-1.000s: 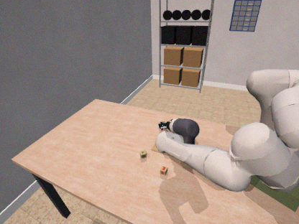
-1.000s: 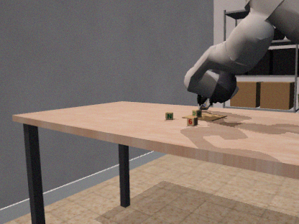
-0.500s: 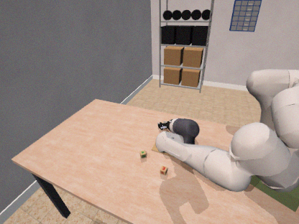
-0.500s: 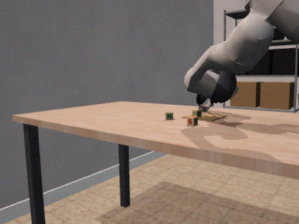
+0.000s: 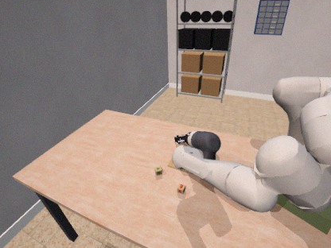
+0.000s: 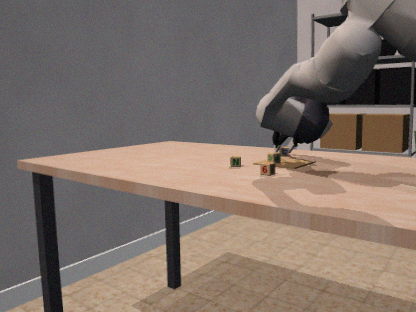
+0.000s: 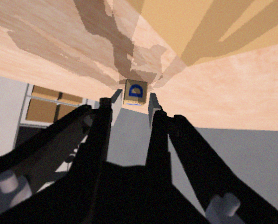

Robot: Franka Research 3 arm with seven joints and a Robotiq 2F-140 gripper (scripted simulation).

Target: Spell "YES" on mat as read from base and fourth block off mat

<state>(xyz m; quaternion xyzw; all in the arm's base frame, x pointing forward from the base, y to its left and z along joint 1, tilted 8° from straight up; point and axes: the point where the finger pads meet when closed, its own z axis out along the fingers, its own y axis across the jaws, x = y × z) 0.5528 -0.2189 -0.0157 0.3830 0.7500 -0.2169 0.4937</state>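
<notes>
Now: the S block 1 cm to the right of my hand and 2 cm below it. From my hand the other things lie so: green N block: 5 cm ahead, 27 cm to the left, 2 cm below; then Y block: 3 cm behind, 18 cm to the left, 1 cm below; then tan mat: 6 cm behind, 16 cm to the left, 3 cm below.
</notes>
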